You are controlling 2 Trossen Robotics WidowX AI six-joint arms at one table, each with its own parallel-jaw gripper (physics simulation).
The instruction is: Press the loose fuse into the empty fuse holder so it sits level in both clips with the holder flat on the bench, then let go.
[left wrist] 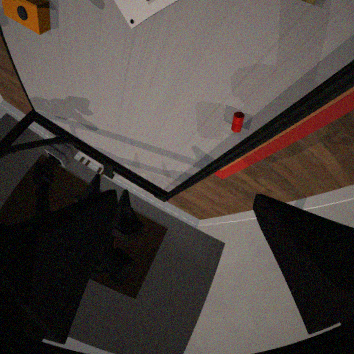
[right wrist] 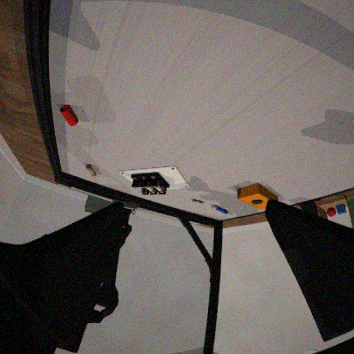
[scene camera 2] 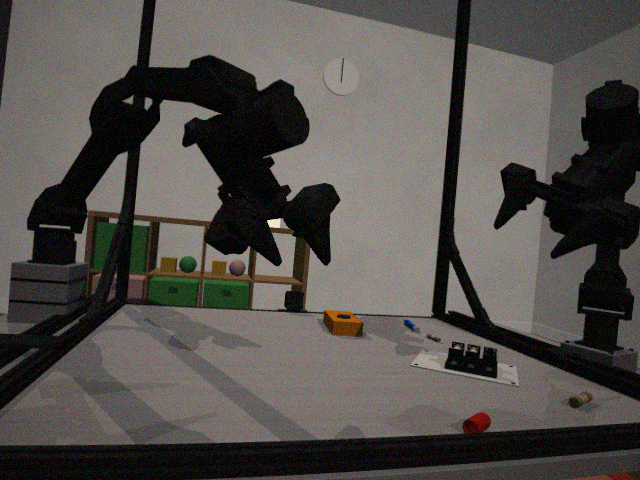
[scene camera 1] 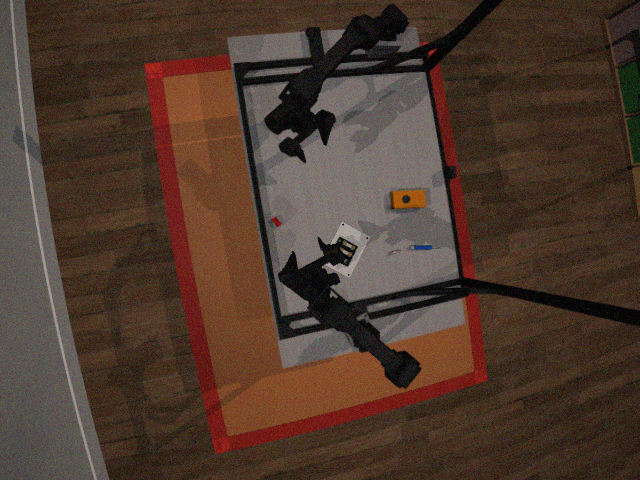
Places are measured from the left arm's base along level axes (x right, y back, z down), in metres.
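Where they show: left gripper, fingertip midpoint: [left wrist: 187, 199] [scene camera 2: 521, 240] [scene camera 1: 306, 244]; right gripper, fingertip midpoint: [left wrist: 110, 180] [right wrist: 196, 208] [scene camera 2: 302, 263] [scene camera 1: 315, 153]; left arm's base, origin of the base link: [scene camera 2: 598, 346]; right arm's base, origin of the base link: [left wrist: 54, 158] [scene camera 2: 52, 262] [scene camera 1: 387, 32].
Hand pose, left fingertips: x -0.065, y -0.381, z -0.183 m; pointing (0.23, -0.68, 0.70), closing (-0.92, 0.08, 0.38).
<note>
Each offset is from my left fingertips to the top centre of the thing.
The loose fuse, a tan cylinder @(dy +0.123, dx -0.036, dz +0.209 m) [scene camera 2: 580, 399] [right wrist: 91, 170], lies on its side on the bench, apart from the holder; it is hidden in scene camera 1. The black fuse holder @(dy +0.097, dx +0.151, dz +0.188 m) [scene camera 1: 346, 250] [scene camera 2: 471, 365] [right wrist: 150, 179] sits on a white plate [scene camera 1: 357, 264] [scene camera 2: 429, 361] [right wrist: 177, 178]. Pale pieces show in its top; its clips are too small to read. My left gripper [scene camera 1: 307, 246] [scene camera 2: 525, 241] [left wrist: 187, 199] is open and empty, high above the bench near the holder. My right gripper [scene camera 1: 314, 151] [scene camera 2: 303, 263] [right wrist: 196, 208] is open and empty, high above the bench, away from fuse and holder.
A red cylinder @(dy -0.103, dx -0.036, dz +0.205 m) [scene camera 1: 276, 222] [scene camera 2: 476, 423] [left wrist: 238, 122] [right wrist: 69, 115] lies near the bench edge. A small second fuse @(dy +0.188, dx +0.316, dz +0.213 m) [scene camera 1: 394, 252] [scene camera 2: 433, 337] and a blue-handled tool @(dy +0.230, dx +0.446, dz +0.209 m) [scene camera 1: 421, 247] [scene camera 2: 411, 325] lie beyond the plate. An orange block @(dy +0.029, dx +0.450, dz +0.190 m) [scene camera 1: 416, 198] [scene camera 2: 343, 324] stands farther off. A black frame surrounds the bench.
</note>
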